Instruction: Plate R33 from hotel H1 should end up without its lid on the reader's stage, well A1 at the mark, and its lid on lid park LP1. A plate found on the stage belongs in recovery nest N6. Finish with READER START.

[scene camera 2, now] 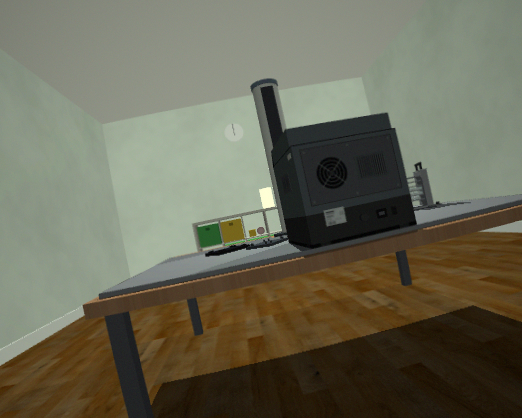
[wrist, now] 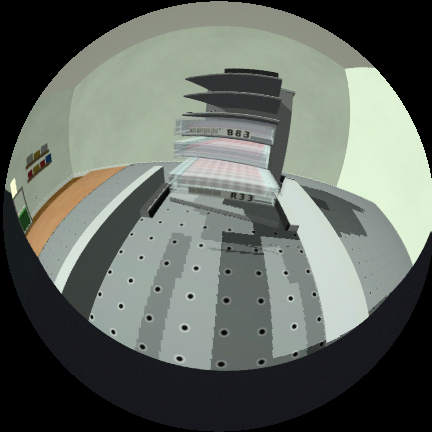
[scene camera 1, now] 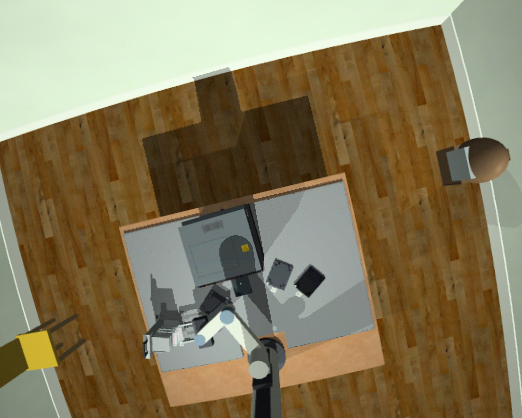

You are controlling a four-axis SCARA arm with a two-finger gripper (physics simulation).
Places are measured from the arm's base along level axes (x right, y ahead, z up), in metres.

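Pixels of known places: gripper, fingertip midpoint: [wrist: 222,178] [scene camera 1: 180,333].
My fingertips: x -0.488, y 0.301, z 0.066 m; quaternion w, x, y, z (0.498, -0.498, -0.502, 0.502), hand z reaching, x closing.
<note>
Ahead of a thing's pixels: the offset from my fingertips to its top centre. "spot": to the spot under its first point.
Plate R33 @(dy +0.004, dx -0.048, dz +0.008 m) [wrist: 225,175], clear with pinkish wells and its label facing the wrist camera, is level at the bottom of the plate stack in the hotel [wrist: 287,125] [scene camera 1: 146,347] [scene camera 2: 425,187]. My gripper [wrist: 222,178] is shut on plate R33, one dark finger at each side. A narrow strip of the hotel shows below the plate. Whether R33's lid is seated is hard to tell. Plate B83 @(dy +0.010, dx -0.068, dz +0.050 m) [wrist: 225,131] and another clear plate @(dy +0.009, dx -0.068, dz +0.029 m) [wrist: 222,150] are above it. The reader @(dy +0.520, dx +0.458, dz +0.295 m) [scene camera 1: 210,250] [scene camera 2: 345,185] stands at the table's back; a small dark piece @(spot: dy +0.245, dx +0.469, dz +0.072 m) [scene camera 1: 241,286] juts from its front. Well A1 is not readable.
A dark grey holder @(dy +0.217, dx +0.696, dz -0.033 m) [scene camera 1: 280,273] and a black holder @(dy +0.133, dx +0.868, dz -0.035 m) [scene camera 1: 310,281] lie right of the reader. Another dark block @(dy +0.122, dx +0.263, dz +0.017 m) [scene camera 1: 214,300] is between reader and arm. The arm's column [scene camera 2: 270,115] rises behind the reader in the second scene view. Empty dark shelves @(spot: dy +0.004, dx -0.054, dz +0.101 m) [wrist: 235,82] are above B83.
</note>
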